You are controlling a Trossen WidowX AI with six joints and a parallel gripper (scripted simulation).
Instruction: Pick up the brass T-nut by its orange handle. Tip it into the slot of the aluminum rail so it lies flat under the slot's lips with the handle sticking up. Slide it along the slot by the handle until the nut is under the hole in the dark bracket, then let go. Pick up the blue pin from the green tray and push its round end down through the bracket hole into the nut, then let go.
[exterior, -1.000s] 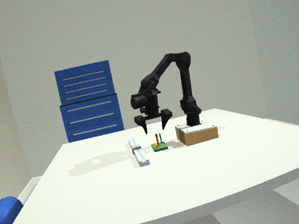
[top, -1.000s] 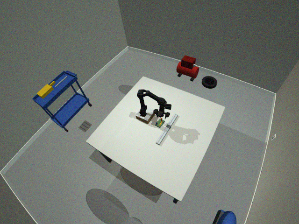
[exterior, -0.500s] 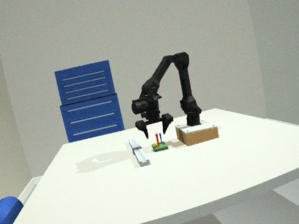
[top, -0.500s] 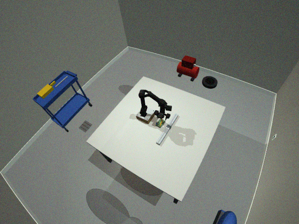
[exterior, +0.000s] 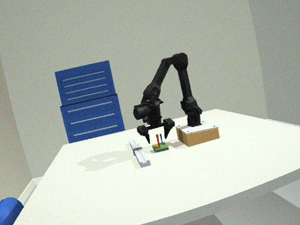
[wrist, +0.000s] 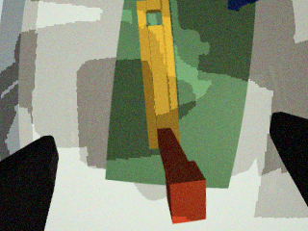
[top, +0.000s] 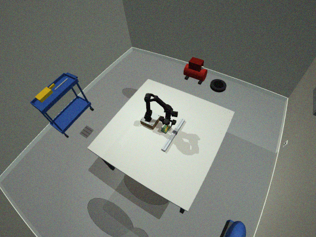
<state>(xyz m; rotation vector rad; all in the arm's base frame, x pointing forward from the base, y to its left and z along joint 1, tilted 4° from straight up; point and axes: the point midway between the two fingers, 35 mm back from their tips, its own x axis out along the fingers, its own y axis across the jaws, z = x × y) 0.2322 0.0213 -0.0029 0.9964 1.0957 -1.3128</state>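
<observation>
Right now my gripper tip is 4 cm to the left of the green tray, 4 cm above it and 3 cm past it. The rest, counted from my gripper tip: aluminum rail (11 cm ahead, 4 cm to the right, 3 cm below); blue pin (6 cm to the right, 4 cm behind, 2 cm below).
</observation>
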